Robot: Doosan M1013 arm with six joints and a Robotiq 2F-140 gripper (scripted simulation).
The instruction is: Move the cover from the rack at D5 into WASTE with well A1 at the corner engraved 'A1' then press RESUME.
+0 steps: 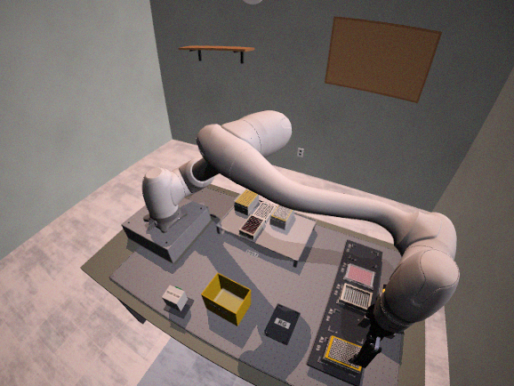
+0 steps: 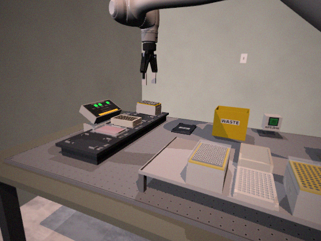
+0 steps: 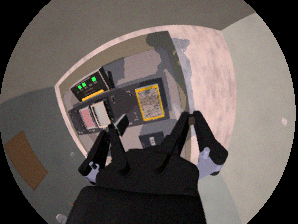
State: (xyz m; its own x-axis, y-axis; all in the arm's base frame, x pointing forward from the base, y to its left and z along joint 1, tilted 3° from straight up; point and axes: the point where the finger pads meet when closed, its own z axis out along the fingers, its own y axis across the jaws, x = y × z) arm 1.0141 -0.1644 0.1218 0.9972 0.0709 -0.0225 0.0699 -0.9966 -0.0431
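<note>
Right now my hand is 15 cm above the tip rack, 1 cm to the left of it and 1 cm past it. From my hand the other things lie so: pink plate: 37 cm to the left, 19 cm below, 3 cm behind; regrip nest: 25 cm behind, 24 cm below, 3 cm to the left; reservoir: 25 cm to the left, 19 cm below, 2 cm behind.
</note>
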